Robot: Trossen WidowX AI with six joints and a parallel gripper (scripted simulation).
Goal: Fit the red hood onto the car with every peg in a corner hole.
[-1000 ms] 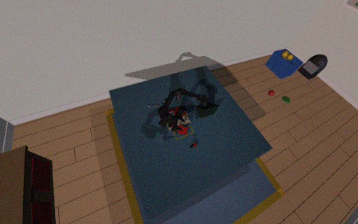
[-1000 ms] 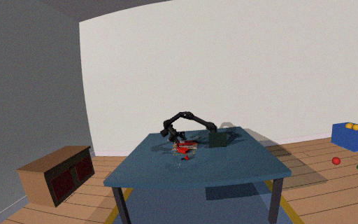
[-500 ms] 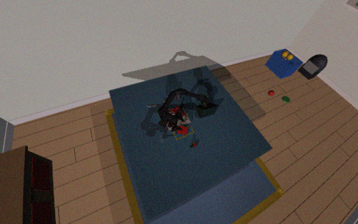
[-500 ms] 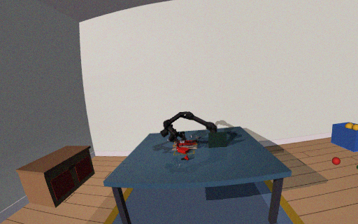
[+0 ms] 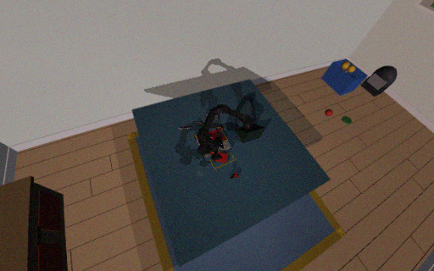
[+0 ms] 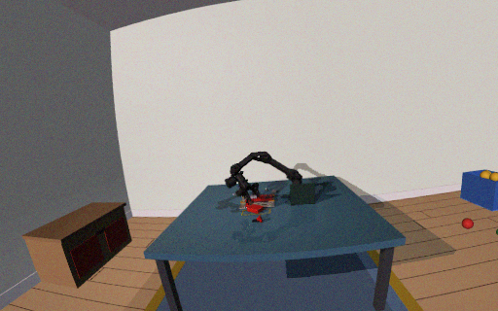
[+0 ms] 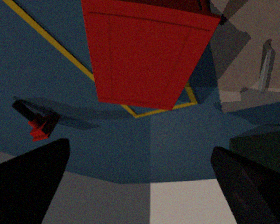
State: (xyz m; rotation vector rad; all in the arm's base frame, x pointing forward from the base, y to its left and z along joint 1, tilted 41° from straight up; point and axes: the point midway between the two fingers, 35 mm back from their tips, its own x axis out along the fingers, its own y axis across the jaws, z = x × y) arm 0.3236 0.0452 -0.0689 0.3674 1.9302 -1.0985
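Now: gripper tip 1 cm short of the red hood and 6 cm above it.
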